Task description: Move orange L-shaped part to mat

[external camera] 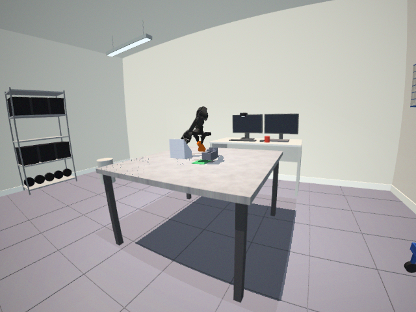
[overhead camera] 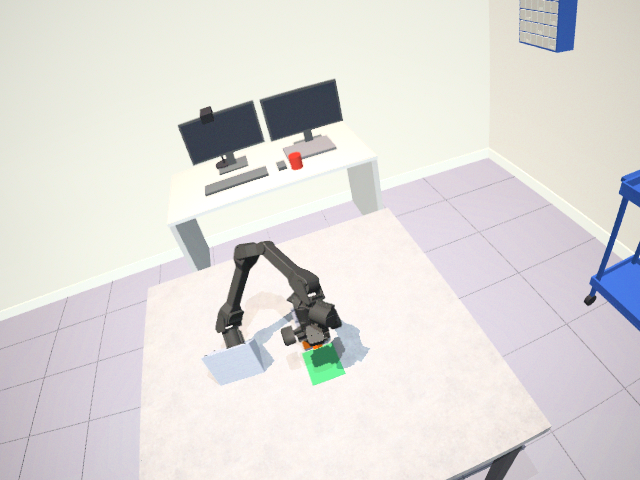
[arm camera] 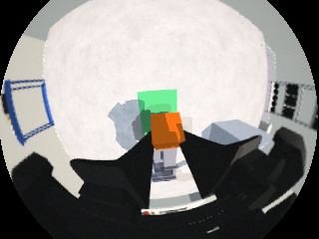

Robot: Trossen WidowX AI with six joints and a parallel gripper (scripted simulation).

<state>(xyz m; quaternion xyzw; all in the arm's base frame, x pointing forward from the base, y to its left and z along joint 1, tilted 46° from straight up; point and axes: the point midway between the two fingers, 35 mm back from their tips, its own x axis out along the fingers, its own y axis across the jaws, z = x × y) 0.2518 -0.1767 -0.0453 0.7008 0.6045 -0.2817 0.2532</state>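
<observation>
The green mat lies 170 mm below my gripper tip and 20 mm to the left of it. Also, from my gripper tip: orange L-shaped part: 30 mm to the left, 30 mm below, 10 mm behind.
</observation>
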